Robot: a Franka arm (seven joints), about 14 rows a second.
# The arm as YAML. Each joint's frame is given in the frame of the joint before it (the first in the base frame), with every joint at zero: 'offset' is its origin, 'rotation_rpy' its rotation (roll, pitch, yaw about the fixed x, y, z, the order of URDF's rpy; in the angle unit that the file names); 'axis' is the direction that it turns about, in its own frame. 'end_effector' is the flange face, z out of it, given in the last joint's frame.
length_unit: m
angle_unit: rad
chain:
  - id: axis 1
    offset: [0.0, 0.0, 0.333]
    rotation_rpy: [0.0, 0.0, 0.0]
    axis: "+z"
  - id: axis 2
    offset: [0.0, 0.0, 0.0]
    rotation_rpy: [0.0, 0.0, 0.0]
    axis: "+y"
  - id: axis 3
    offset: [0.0, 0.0, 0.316]
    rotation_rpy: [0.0, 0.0, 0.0]
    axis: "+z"
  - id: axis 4
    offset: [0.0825, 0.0, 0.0]
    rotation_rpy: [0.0, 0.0, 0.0]
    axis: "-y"
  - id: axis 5
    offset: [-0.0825, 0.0, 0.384]
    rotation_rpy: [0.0, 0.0, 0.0]
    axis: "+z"
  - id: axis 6
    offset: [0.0, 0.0, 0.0]
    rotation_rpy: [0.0, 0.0, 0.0]
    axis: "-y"
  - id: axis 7
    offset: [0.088, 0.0, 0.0]
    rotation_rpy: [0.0, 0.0, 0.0]
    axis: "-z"
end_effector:
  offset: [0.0, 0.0, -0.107]
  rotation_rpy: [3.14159, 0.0, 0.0]
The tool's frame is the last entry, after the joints.
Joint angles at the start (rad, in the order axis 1, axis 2, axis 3, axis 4, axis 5, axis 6, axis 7): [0.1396, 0.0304, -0.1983, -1.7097, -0.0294, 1.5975, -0.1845]
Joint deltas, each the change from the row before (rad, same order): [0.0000, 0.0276, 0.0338, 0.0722, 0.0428, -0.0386, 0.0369]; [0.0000, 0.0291, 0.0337, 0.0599, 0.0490, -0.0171, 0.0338]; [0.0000, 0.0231, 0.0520, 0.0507, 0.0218, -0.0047, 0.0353]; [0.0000, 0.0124, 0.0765, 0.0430, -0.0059, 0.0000, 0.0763]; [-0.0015, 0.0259, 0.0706, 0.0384, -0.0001, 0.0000, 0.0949]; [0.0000, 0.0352, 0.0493, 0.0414, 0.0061, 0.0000, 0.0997]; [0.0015, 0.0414, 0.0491, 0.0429, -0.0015, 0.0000, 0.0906]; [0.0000, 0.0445, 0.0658, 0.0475, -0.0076, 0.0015, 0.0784]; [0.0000, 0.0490, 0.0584, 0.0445, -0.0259, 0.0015, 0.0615]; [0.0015, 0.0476, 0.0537, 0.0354, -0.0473, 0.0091, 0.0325]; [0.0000, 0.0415, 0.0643, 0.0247, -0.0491, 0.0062, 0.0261]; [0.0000, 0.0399, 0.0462, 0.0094, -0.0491, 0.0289, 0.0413]
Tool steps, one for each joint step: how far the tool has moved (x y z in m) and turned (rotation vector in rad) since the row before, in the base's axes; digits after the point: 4 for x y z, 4 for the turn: [0.0091, 0.0241, 0.0153, 0.0334, -0.0082, -0.0091]; [0.0094, 0.0251, 0.0101, 0.0425, -0.0131, -0.0041]; [0.0067, 0.0322, 0.0098, 0.0212, -0.0195, 0.0158]; [0.0005, 0.0420, 0.0126, -0.0015, -0.0247, 0.0007]; [0.0012, 0.0385, 0.0029, 0.0051, -0.0041, -0.0261]; [0.0039, 0.0283, -0.0011, 0.0112, 0.0053, -0.0512]; [0.0042, 0.0278, -0.0042, 0.0075, 0.0093, -0.0416]; [0.0012, 0.0339, -0.0032, 0.0122, 0.0059, -0.0163]; [0.0029, 0.0271, -0.0073, -0.0018, 0.0055, -0.0084]; [0.0035, 0.0229, -0.0101, -0.0155, -0.0072, 0.0153]; [-0.0018, 0.0259, -0.0101, -0.0127, -0.0035, 0.0301]; [0.0027, 0.0186, -0.0149, -0.0123, -0.0127, -0.0024]
